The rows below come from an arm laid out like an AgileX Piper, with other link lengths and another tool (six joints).
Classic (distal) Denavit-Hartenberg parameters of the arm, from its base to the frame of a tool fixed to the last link. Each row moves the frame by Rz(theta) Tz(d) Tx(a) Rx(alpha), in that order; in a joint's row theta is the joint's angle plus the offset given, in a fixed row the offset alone. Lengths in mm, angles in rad.
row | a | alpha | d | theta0
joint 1 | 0.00 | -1.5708 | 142.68 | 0.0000
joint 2 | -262.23 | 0.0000 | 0.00 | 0.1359
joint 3 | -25.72 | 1.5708 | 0.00 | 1.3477
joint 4 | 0.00 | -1.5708 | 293.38 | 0.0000
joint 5 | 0.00 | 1.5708 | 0.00 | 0.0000
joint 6 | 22.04 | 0.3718 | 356.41 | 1.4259
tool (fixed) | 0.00 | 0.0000 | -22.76 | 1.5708
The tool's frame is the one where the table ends.
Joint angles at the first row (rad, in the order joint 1, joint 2, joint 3, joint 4, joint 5, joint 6):
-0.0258, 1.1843, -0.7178, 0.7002, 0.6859, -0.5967
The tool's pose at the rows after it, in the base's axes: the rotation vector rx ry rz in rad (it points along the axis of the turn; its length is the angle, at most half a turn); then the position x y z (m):
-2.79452, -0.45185, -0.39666, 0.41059, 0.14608, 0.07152
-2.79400, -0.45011, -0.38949, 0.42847, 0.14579, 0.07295
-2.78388, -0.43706, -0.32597, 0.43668, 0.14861, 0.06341
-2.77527, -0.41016, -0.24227, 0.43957, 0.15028, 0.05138
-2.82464, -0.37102, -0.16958, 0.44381, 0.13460, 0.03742
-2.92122, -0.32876, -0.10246, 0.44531, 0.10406, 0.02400
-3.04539, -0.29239, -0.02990, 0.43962, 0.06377, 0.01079
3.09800, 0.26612, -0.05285, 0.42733, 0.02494, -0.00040
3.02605, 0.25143, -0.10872, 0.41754, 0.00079, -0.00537
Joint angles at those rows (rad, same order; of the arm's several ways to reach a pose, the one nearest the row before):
-0.0258, 1.2449, -0.7648, 0.6922, 0.6859, -0.5915
-0.0258, 1.3196, -0.8367, 0.6913, 0.6879, -0.5893
-0.0258, 1.4011, -0.8997, 0.6858, 0.7129, -0.5684
-0.0258, 1.4730, -0.9570, 0.6639, 0.7493, -0.5223
-0.0258, 1.5244, -1.0122, 0.5642, 0.7691, -0.4267
-0.0258, 1.5518, -1.0571, 0.4041, 0.7876, -0.3015
-0.0258, 1.5594, -1.0771, 0.2168, 0.8107, -0.1780
-0.0258, 1.5594, -1.0780, 0.0510, 0.8429, -0.0852
-0.0258, 1.5594, -1.0779, -0.0456, 0.8720, -0.0408

